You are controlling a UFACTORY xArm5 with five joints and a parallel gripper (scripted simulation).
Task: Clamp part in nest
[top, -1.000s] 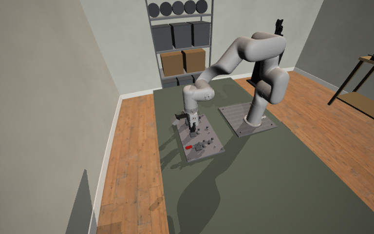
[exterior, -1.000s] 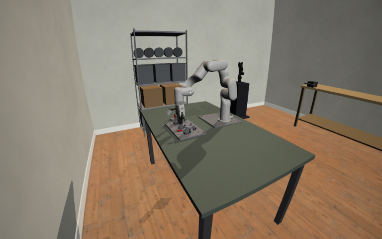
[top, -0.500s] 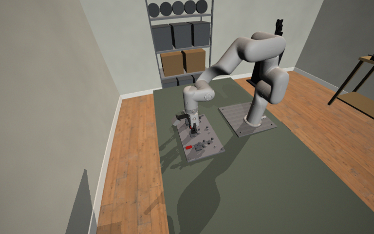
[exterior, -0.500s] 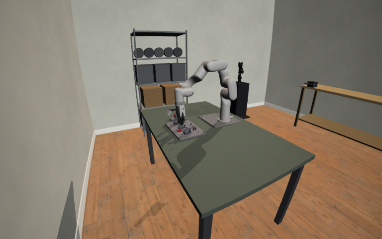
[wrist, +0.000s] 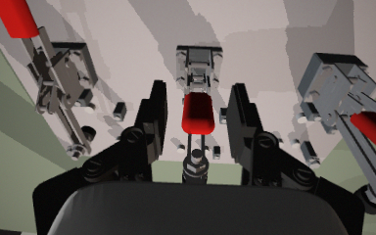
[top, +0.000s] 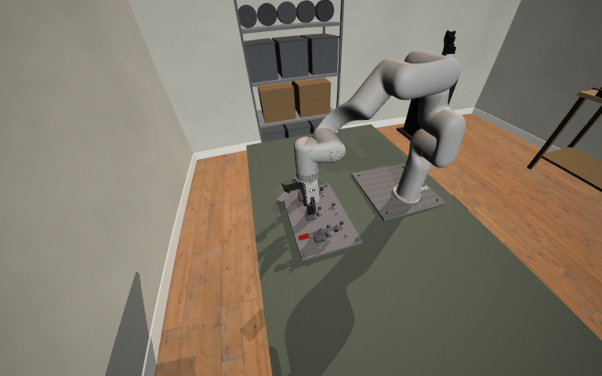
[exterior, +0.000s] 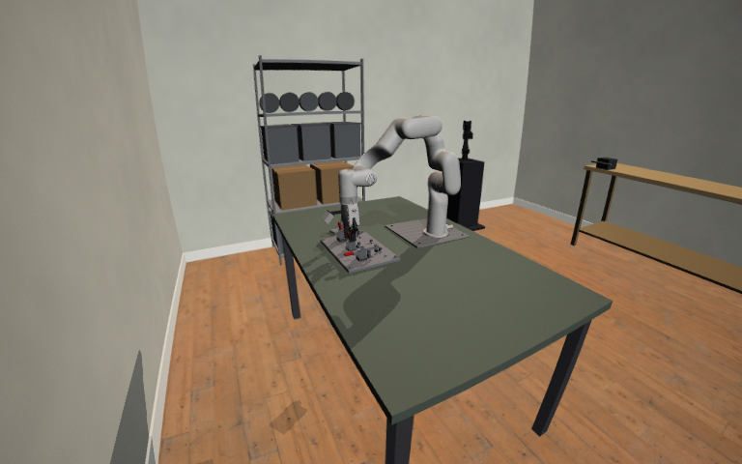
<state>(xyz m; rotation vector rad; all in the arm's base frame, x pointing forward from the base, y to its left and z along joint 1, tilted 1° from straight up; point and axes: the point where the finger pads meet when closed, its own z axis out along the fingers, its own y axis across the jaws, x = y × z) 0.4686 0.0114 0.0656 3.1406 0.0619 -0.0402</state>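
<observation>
The part lies 4 cm behind my hand, 27 cm to the right of it and 8 cm below it. From my hand the other things lie so: grey fixture plate: 3 cm behind, 7 cm below.
</observation>
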